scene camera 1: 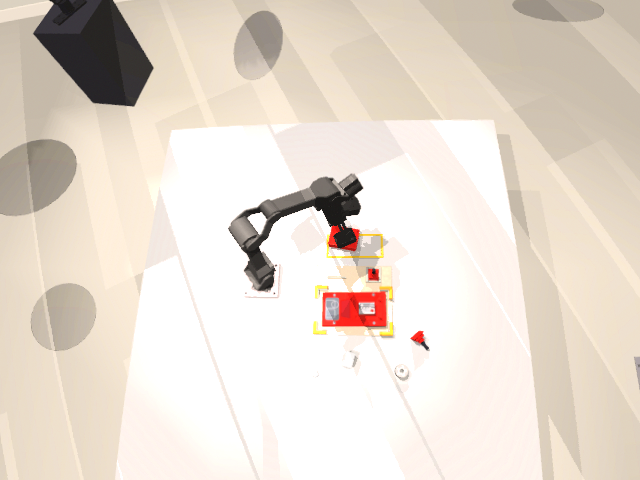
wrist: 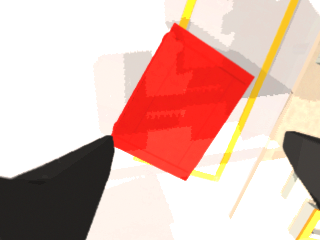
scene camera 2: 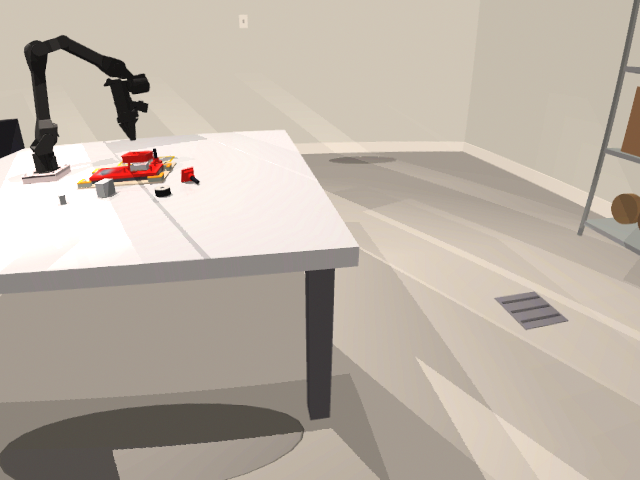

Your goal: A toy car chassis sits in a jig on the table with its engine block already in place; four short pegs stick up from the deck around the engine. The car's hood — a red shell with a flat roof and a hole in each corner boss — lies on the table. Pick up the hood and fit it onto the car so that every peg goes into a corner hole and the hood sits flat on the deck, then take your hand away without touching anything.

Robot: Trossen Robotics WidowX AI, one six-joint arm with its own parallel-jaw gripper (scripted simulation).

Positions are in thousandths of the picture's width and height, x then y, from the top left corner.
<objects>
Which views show the gripper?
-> Scene camera 1, the wrist view and scene camera 2: all of them.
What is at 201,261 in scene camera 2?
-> The gripper.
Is the gripper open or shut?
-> Open.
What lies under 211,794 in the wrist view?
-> The gripper.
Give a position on a red hood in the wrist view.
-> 589,381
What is the gripper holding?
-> Nothing.
</objects>
